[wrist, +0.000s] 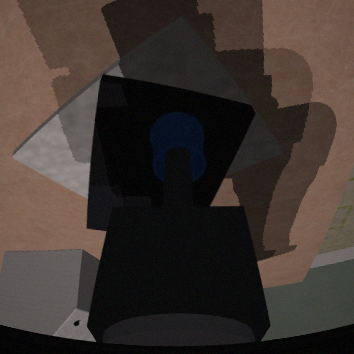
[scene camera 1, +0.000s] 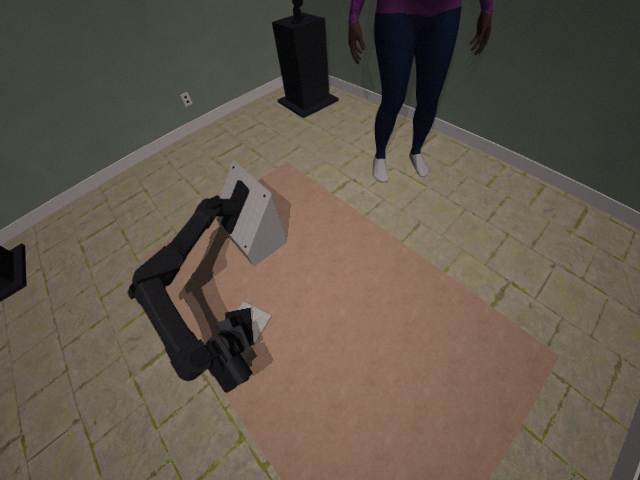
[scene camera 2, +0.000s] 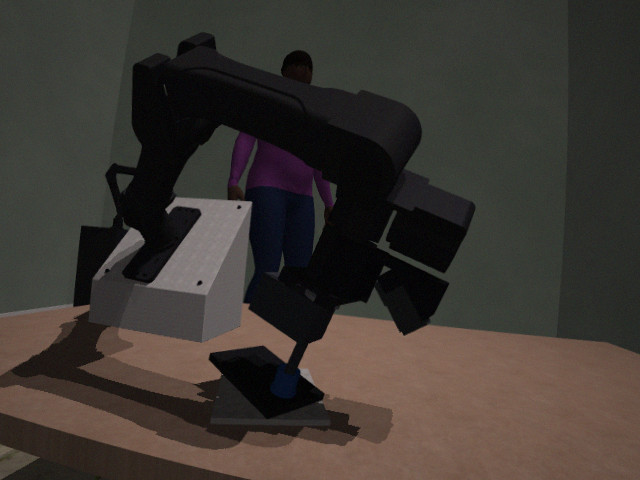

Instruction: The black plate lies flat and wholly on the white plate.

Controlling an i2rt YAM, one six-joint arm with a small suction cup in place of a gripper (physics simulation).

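Frame: origin at the arm's base, x ahead, y left, z up, level; centimetres.
Where they show: hand, tool point: (wrist: 177,129) (scene camera 2: 278,397); arm's base, link origin: (scene camera 1: 235,207) (scene camera 2: 165,242).
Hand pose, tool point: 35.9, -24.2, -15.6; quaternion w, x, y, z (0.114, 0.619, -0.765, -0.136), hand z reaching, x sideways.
Observation:
Each offset is from my tool point to the centre of the thing, as dx, dy, dz. Level surfaces: height alone.
The white plate {-2.3, +3.1, -0.9} (scene camera 1: 262,319) (scene camera 2: 268,421) (wrist: 50,150) lies flat on the table, largely in the arm's shadow. The black plate {-2.5, +1.9, +1.2} (scene camera 2: 248,369) (wrist: 130,115) is tilted above it, with its left edge in scene camera 2 raised and its near corner low, close to the white plate. Whether that corner touches is not clear. It is turned relative to the white plate. My gripper's blue suction cup (scene camera 2: 284,382) (wrist: 177,135) is pressed on the black plate's upper face and is shut on it. In scene camera 1 the arm hides the cup.
A grey-white sloped block (scene camera 1: 271,227) (scene camera 2: 222,294) (wrist: 42,280) carries the arm's base on the brown table {dz -1.2} (scene camera 1: 372,335) (scene camera 2: 491,397). A person (scene camera 1: 413,67) (scene camera 2: 281,206) stands beyond the table. A black pedestal (scene camera 1: 302,62) stands in the room's corner.

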